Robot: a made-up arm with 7 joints.
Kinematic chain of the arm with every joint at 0, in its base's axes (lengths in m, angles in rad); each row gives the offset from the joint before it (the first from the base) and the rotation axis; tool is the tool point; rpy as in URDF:
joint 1: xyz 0 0 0.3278 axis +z
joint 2: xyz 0 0 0 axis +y
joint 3: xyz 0 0 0.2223 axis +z
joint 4: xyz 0.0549 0 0 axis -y
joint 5: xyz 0.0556 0 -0.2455 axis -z
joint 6: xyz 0 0 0 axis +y
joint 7: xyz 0.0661 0 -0.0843 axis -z
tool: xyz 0 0 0 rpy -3.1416 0 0
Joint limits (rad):
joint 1: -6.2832..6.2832
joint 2: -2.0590..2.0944
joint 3: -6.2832..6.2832
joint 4: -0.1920..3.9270
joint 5: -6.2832..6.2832
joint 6: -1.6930..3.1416
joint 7: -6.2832..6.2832
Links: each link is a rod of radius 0.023 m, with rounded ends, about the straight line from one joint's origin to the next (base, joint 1, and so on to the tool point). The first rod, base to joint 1, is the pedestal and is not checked.
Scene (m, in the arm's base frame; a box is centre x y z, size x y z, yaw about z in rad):
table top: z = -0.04
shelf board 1: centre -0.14 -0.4 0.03 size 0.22 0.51 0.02 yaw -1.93
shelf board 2: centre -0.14 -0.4 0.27 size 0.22 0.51 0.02 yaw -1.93
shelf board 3: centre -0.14 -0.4 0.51 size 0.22 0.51 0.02 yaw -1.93
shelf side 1: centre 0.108 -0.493 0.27 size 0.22 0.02 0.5 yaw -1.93
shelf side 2: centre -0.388 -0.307 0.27 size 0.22 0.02 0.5 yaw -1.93
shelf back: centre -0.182 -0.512 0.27 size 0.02 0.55 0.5 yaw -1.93
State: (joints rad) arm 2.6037 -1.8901 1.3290 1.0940 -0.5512 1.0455 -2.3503
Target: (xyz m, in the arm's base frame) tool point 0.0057 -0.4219 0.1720
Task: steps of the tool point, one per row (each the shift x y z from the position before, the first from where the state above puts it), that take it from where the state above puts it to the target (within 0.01 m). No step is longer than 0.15 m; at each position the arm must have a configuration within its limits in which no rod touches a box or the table.
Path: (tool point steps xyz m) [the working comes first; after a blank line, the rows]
Joints at the target: 2.8128 -2.0306 1.7957 1.4035 -0.5359 0.9200 -2.3503
Straight joint move there: touches shelf board 2.

1: 0.0281 0.0640 -0.0001
2: 0.0227 0.0714 0.0001
3: 0.0139 -0.0371 -0.0671
4: 0.0349 -0.0145 -0.0809
5: 0.0512 0.0184 -0.0853
6: -0.0227 -0.0896 0.0038
7: -0.0376 -0.0711 -0.0038

